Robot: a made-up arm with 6 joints.
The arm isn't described. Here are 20 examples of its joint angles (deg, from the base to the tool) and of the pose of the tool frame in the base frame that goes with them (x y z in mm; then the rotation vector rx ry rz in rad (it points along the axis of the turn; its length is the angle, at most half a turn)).
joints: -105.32 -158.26 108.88 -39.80 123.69 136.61
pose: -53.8 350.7 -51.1 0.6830 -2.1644 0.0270
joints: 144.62 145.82 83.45 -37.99 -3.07 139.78
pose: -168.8 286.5 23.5 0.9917 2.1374 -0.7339
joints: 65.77 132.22 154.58 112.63 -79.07 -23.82
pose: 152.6 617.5 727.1 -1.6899 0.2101 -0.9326
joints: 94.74 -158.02 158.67 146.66 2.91 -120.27
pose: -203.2 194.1 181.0 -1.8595 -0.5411 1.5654
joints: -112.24 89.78 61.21 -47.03 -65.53 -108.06
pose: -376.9 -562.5 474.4 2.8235 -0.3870 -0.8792
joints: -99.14 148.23 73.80 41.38 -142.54 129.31
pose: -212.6 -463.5 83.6 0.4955 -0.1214 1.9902
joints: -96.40 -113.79 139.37 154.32 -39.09 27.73
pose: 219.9 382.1 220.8 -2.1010 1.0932 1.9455
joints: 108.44 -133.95 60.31 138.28 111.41 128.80
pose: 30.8 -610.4 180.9 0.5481 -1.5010 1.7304
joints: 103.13 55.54 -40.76 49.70 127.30 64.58
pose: 3.4 496.6 632.0 -0.2887 -1.8340 1.0366
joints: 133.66 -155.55 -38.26 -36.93 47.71 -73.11
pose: 171.3 -3.5 693.8 -2.4437 0.3567 -0.9250
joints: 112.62 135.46 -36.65 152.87 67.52 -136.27
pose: -197.3 -18.0 285.6 0.7689 -1.5340 -0.1651
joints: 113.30 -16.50 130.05 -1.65 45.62 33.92
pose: 300.4 -259.4 1423.2 1.6468 -0.5632 -0.8002
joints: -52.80 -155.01 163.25 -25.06 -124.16 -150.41
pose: -119.1 -125.9 21.1 -1.4755 -1.3725 1.1517
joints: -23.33 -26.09 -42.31 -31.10 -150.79 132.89
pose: 16.2 -179.1 932.7 -0.7946 -0.6261 2.2557
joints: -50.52 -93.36 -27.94 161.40 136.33 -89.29
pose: -65.9 408.2 1047.8 -1.9213 1.0236 0.8607
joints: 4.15 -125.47 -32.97 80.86 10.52 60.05
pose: -514.7 -78.0 774.9 1.5884 0.0285 2.3838
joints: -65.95 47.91 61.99 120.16 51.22 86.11
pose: 321.7 -527.3 1333.2 1.7813 0.0596 -0.2355
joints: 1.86 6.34 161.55 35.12 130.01 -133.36
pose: -320.8 -156.1 1275.8 1.9198 1.4695 -0.5406
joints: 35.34 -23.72 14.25 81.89 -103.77 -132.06
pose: -38.2 0.2 1502.5 0.6596 0.2755 -1.0258
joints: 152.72 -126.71 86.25 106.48 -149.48 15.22
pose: 415.9 -305.4 129.1 0.5785 0.8975 2.2284
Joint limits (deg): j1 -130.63..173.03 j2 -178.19..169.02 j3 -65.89..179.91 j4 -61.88..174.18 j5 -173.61..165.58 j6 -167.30..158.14
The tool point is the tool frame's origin. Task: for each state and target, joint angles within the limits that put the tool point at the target. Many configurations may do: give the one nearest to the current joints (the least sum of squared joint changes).
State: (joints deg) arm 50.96 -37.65 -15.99 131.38 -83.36 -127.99
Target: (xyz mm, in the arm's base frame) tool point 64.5 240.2 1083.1
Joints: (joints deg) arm 32.14 -22.23 -56.99 125.64 -84.32 -126.08
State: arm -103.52 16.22 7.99 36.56 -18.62 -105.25
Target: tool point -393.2 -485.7 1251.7
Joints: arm -119.45 44.54 46.39 62.09 -21.70 -109.87
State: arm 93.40 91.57 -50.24 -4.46 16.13 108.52
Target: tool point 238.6 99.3 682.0
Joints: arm 65.36 80.98 -58.84 1.57 14.13 110.55
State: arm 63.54 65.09 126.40 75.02 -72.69 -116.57
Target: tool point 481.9 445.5 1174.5
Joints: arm 45.64 79.37 111.10 67.62 -73.33 -116.43
